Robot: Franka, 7 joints.
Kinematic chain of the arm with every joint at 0, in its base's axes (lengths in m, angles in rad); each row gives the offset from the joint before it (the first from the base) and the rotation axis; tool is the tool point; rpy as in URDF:
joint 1: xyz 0 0 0.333 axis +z
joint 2: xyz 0 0 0 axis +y
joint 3: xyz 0 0 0.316 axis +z
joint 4: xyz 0.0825 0 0 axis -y
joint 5: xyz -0.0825 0 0.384 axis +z
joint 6: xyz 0 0 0 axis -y
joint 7: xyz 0.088 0 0 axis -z
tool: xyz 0 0 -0.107 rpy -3.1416 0 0
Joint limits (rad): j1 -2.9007..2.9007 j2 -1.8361..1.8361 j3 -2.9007..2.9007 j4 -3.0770..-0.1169 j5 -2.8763..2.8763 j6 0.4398..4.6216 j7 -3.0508..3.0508
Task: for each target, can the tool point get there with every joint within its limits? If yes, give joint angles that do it. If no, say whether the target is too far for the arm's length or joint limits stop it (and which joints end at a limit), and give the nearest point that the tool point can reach.
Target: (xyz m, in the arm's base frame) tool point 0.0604 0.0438 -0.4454
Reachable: no: joint limits stop it (at a limit: joint 2) | nearest point 0.0913 0.0662 -0.3327 | short by 0.119 m
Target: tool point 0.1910 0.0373 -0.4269
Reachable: no: joint limits stop it (at a limit: joint 2) | nearest point 0.2015 0.0393 -0.3550 | short by 0.073 m
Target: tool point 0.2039 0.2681 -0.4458
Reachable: no: joint limits stop it (at a limit: joint 2) | nearest point 0.1993 0.2621 -0.3588 | short by 0.087 m
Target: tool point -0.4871 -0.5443 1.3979
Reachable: no: too far | nearest point -0.3236 -0.3616 1.0405 | short by 0.433 m
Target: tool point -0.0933 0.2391 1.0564
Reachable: yes | joints 1.7649 0.0443 0.7712 -0.5971 1.0853 3.8659 -1.1959
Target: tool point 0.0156 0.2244 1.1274
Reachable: yes | joints -1.1269 -0.4367 1.0658 -0.4830 -2.2085 1.5820 0.0264
